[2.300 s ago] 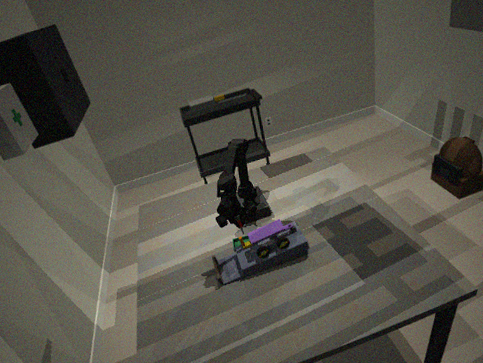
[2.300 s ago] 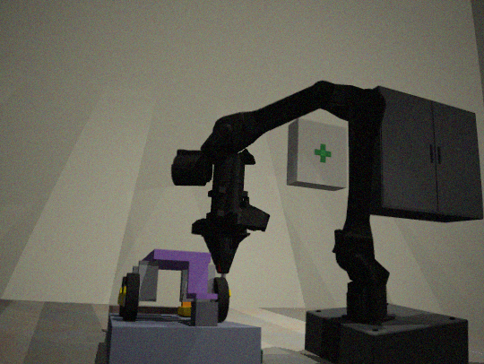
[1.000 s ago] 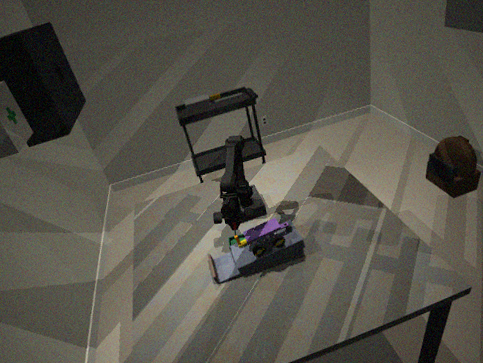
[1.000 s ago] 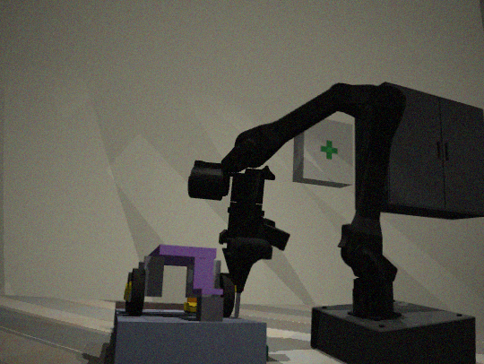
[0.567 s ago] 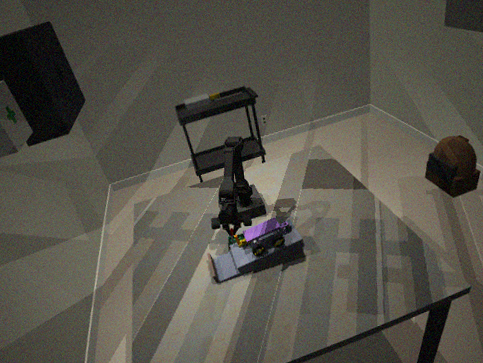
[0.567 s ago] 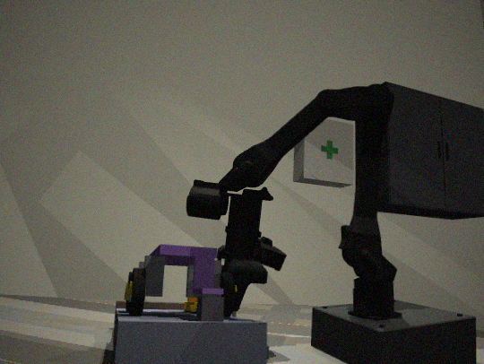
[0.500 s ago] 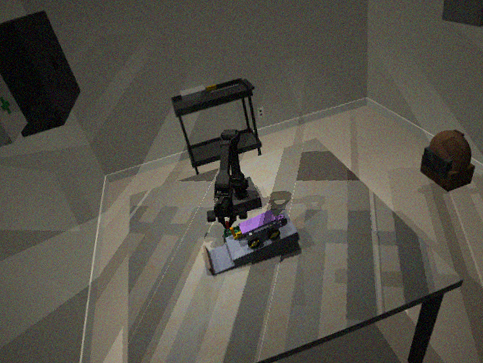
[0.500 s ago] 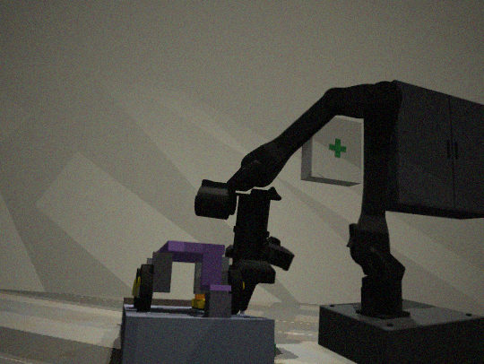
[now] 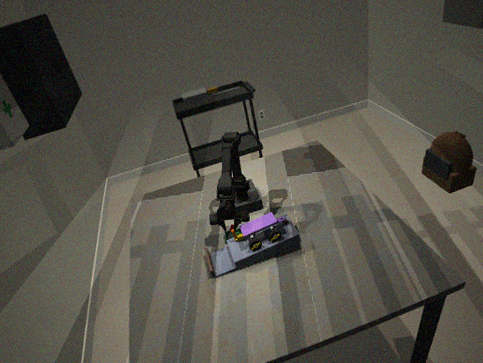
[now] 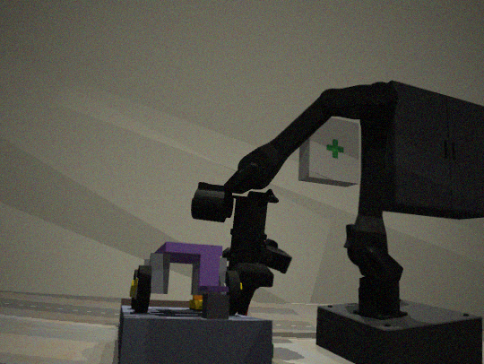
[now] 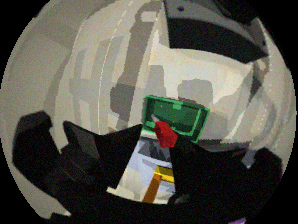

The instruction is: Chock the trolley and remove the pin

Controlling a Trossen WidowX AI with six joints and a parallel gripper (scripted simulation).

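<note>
Right now the red-headed stop pin is 1 cm below my gripper tip. The rest, counted from my gripper tip: yellow chock (9 cm ahead, 3 cm above, 2 cm to the left); then green tray (6 cm below, 3 cm to the left); then purple trolley (15 cm ahead, 10 cm to the left, 6 cm above).
</note>
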